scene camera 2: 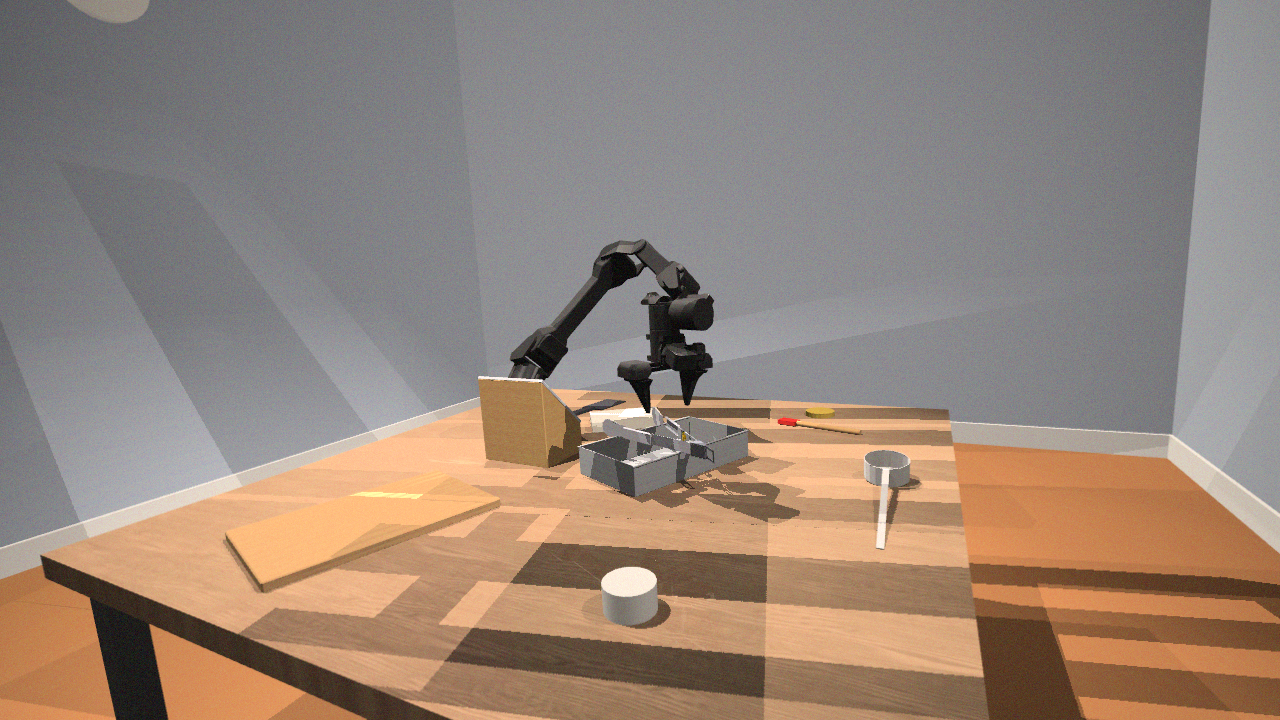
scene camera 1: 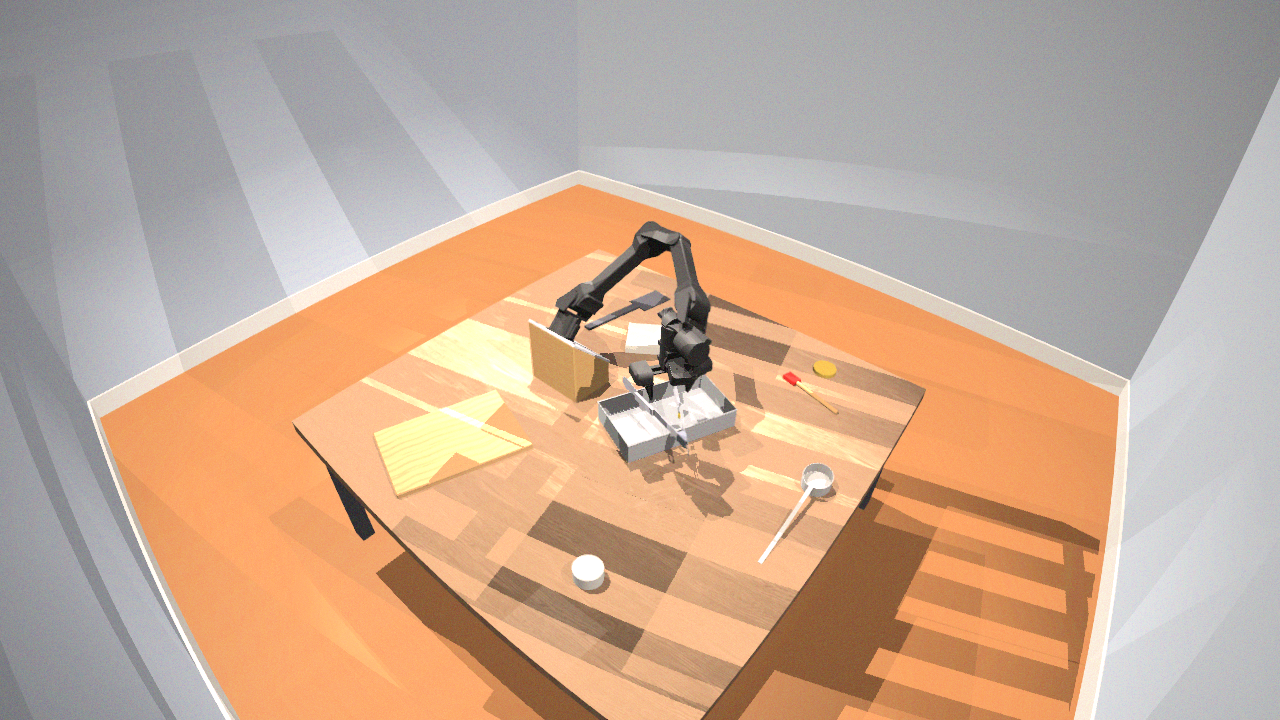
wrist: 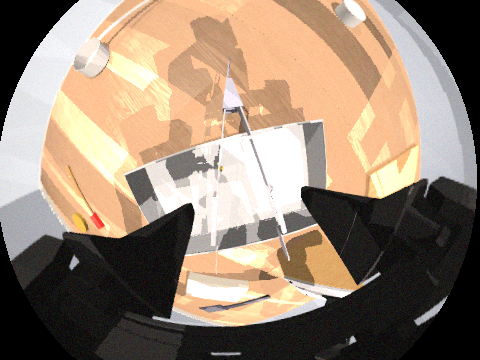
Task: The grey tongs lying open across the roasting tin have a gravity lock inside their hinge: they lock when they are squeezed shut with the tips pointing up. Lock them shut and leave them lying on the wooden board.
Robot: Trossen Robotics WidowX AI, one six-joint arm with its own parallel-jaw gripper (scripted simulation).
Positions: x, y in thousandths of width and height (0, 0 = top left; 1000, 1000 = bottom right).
Scene:
My gripper shows in scene camera 2 (521, 569), in scene camera 1 (523, 549) and in the wrist view (518, 557). A white block shows in scene camera 2 (496, 581), in scene camera 1 (501, 470) and in the wrist view (432, 799).

